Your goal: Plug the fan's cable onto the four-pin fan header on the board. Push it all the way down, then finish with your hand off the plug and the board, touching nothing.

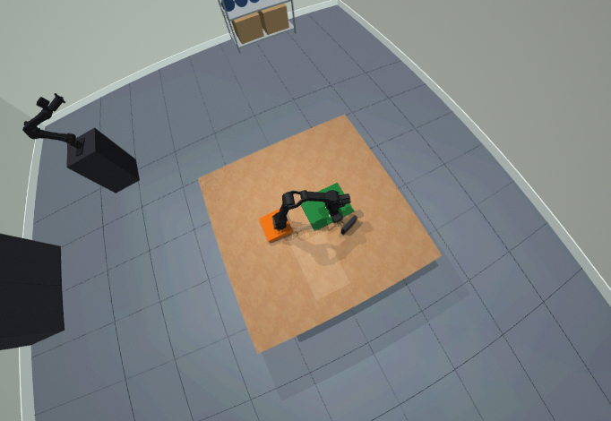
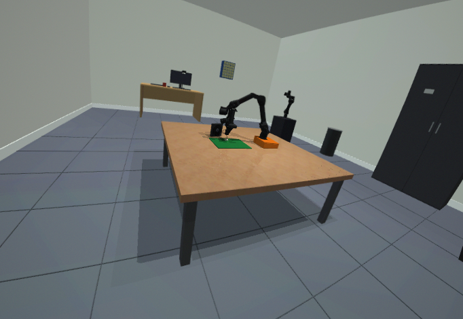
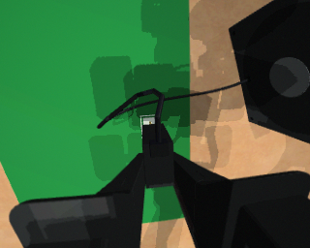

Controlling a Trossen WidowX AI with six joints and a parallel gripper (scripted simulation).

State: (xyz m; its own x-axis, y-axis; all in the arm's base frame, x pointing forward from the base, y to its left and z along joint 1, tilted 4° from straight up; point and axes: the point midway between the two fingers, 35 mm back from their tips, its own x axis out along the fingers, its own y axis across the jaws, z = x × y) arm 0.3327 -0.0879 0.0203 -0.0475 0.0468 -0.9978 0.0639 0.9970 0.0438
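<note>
Now: the white four-pin header 70 mm below my gripper tip. From my gripper tip the other things lie so: black fan: 50 mm ahead, 120 mm to the right, 10 mm below; black plug: 10 mm ahead, 10 mm above; green board: 70 mm to the left, 80 mm below.
</note>
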